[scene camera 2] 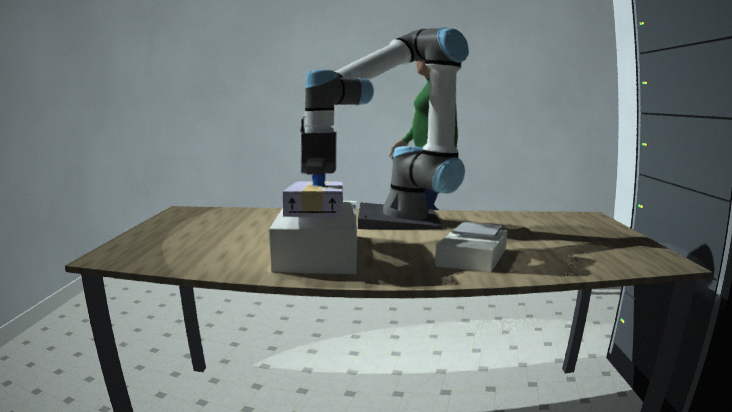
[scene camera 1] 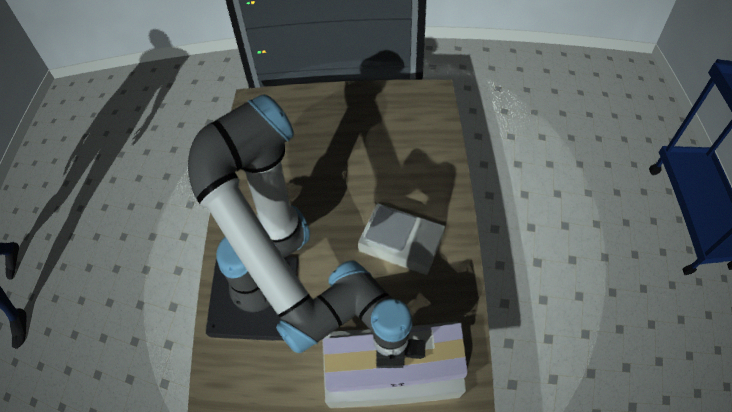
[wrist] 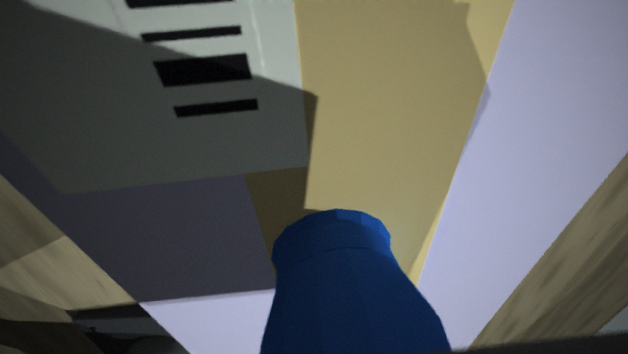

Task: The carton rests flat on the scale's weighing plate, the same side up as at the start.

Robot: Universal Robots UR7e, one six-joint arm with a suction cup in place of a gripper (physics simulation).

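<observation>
I see a lilac carton (scene camera 2: 301,199), and it is 117 cm from the lens. There is a scale (scene camera 2: 470,246) too, which I find at 125 cm from the lens.
</observation>
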